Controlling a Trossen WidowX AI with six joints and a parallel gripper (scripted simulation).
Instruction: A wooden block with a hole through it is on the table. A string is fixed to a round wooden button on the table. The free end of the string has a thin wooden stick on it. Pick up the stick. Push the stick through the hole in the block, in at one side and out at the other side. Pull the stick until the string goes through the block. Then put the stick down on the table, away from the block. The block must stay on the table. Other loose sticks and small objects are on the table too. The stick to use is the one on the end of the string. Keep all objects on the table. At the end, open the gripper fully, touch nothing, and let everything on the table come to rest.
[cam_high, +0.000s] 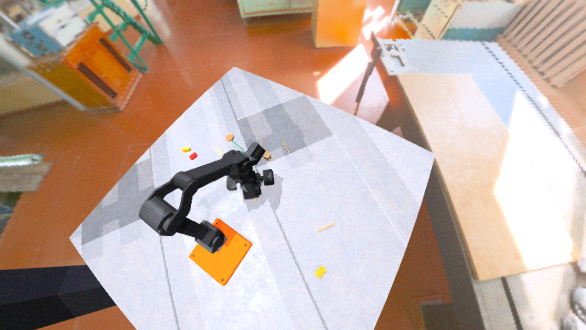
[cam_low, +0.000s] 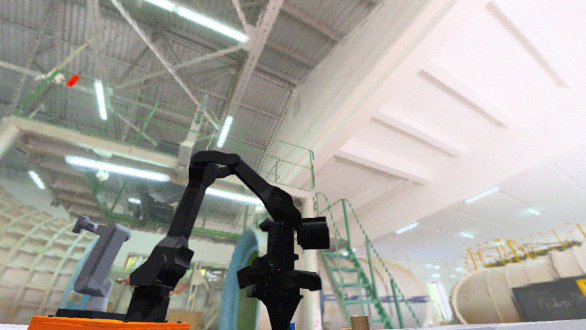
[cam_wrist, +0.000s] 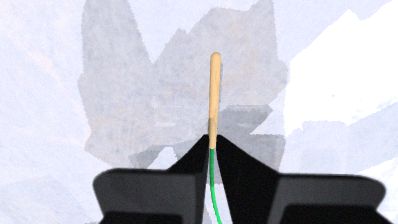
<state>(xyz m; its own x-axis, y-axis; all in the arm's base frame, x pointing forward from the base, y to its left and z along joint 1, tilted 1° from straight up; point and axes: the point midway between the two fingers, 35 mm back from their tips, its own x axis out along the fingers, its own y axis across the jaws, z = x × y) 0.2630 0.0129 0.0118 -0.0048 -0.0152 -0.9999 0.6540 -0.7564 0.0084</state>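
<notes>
The tan wooden block is 140 mm ahead of my gripper tip, 30 mm to the left of it and 20 mm above it. Round my gripper tip: thin wooden stick 10 mm behind, 10 mm to the right; then blue cube 10 mm behind, 140 mm to the left, 10 mm above; then round wooden button 130 mm ahead, 270 mm to the left.
</notes>
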